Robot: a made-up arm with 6 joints. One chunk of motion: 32 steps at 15 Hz.
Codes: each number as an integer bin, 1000 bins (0 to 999) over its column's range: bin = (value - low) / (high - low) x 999, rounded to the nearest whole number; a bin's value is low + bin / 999 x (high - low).
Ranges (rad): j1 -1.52..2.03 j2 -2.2..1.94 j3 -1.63..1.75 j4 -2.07..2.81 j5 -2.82..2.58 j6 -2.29..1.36
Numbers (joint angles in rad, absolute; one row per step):
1: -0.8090 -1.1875 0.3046 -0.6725 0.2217 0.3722
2: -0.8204 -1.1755 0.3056 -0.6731 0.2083 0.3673
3: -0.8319 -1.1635 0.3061 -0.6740 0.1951 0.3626
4: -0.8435 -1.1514 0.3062 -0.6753 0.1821 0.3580
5: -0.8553 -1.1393 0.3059 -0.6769 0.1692 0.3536
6: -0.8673 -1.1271 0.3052 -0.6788 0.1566 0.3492
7: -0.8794 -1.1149 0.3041 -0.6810 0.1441 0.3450
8: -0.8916 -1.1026 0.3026 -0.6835 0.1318 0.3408
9: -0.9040 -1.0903 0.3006 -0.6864 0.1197 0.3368
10: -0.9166 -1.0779 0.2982 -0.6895 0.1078 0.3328
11: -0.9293 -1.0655 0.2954 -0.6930 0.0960 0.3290
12: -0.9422 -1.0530 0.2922 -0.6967 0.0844 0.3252
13: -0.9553 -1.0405 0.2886 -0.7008 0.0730 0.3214
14: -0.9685 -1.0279 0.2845 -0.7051 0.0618 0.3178
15: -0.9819 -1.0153 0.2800 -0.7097 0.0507 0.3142
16: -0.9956 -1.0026 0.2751 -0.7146 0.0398 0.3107
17: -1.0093 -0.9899 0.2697 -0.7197 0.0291 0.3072
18: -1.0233 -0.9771 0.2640 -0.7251 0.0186 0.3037
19: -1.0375 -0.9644 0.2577 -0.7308 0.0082 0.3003
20: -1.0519 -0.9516 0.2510 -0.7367 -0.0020 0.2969
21: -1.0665 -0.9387 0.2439 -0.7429 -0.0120 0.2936
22: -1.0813 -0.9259 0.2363 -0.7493 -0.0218 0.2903
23: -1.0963 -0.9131 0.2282 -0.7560 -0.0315 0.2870
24: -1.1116 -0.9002 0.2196 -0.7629 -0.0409 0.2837
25: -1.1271 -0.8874 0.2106 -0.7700 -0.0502 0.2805
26: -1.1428 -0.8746 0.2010 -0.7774 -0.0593 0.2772
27: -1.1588 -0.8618 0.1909 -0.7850 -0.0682 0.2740
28: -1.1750 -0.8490 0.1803 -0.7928 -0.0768 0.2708
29: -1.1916 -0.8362 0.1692 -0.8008 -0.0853 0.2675
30: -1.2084 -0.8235 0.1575 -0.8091 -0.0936 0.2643
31: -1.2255 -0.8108 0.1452 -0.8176 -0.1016 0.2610
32: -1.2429 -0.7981 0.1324 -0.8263 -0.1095 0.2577
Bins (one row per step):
1: 200 244 572 286 563 729
2: 197 247 572 286 560 727
3: 194 250 572 286 558 726
4: 190 253 572 286 555 725
5: 187 256 572 285 553 724
6: 184 259 572 285 551 722
7: 180 262 572 284 548 721
8: 177 265 571 284 546 720
9: 173 268 571 283 544 719
10: 170 271 570 283 542 718
11: 166 274 569 282 539 717
12: 163 277 568 281 537 716
13: 159 280 567 280 535 715
14: 155 283 566 279 533 714
15: 151 286 565 278 531 713
16: 148 289 563 277 529 712
17: 144 292 561 276 527 711
18: 140 295 560 275 525 710
19: 136 298 558 274 523 709
20: 132 301 556 273 521 708
21: 128 304 554 272 519 707
22: 123 307 552 270 518 706
23: 119 311 549 269 516 705
24: 115 314 547 268 514 704
25: 111 317 544 266 512 704
26: 106 320 541 265 511 703
27: 102 323 538 263 509 702
28: 97 326 535 261 507 701
29: 92 329 532 260 506 700
30: 88 332 528 258 504 699
31: 83 335 525 256 503 698
32: 78 338 521 255 501 697

